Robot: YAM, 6 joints.
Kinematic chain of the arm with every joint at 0, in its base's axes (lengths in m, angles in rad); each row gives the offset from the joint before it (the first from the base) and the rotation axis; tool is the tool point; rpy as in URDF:
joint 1: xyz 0 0 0.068 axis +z
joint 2: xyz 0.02 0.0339 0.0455 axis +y
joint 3: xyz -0.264 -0.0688 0 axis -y
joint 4: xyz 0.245 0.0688 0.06 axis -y
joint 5: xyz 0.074 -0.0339 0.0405 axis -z
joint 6: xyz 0.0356 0 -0.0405 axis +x
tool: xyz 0 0 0 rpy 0 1.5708 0
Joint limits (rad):
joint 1: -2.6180..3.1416
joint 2: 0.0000..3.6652
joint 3: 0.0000..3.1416
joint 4: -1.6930..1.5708
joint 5: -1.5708..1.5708
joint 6: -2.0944..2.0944
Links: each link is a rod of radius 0.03 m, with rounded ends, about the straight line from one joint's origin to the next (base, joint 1, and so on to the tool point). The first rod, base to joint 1, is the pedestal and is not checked.
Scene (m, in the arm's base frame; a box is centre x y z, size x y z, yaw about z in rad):
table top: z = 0
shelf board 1: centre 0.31 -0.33 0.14 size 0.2 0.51 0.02 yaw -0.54
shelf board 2: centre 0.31 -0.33 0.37 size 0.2 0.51 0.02 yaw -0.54
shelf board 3: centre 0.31 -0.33 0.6 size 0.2 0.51 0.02 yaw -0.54
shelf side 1: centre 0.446 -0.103 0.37 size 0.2 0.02 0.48 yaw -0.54
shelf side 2: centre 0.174 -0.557 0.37 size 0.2 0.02 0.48 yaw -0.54
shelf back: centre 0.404 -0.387 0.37 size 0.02 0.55 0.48 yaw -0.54
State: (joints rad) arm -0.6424 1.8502 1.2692 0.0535 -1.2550 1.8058
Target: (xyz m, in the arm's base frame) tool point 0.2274 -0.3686 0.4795
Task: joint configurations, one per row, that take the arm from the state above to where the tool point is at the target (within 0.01 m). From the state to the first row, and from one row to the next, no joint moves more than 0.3 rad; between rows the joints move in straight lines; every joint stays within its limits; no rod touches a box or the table.
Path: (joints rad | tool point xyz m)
1: -0.6709 1.6279 1.0737 -0.0359 -1.2983 1.8058 | 0.2911 -0.1873 0.2526
2: -0.6995 1.4057 0.8782 -0.1254 -1.3416 1.8058 | 0.2394 -0.1561 0.2526
3: -0.7280 1.1834 0.6828 -0.2148 -1.3849 1.8058 | 0.1911 -0.1235 0.2401
4: -0.9482 1.2520 0.9588 -0.1187 -1.3137 1.8058 | 0.1826 -0.1954 0.3176
5: -1.1684 1.3207 1.2349 -0.0227 -1.2424 1.8058 | 0.1441 -0.2526 0.3988
6: -1.3885 1.3893 1.5110 0.0734 -1.1711 1.8058 | 0.0856 -0.2836 0.4795
7: -1.2392 1.6521 1.7661 0.1616 -1.1161 1.8058 | 0.1488 -0.3340 0.4885
8: -1.0898 1.9150 2.0212 0.2497 -1.0610 1.8058 | 0.2274 -0.3686 0.4795

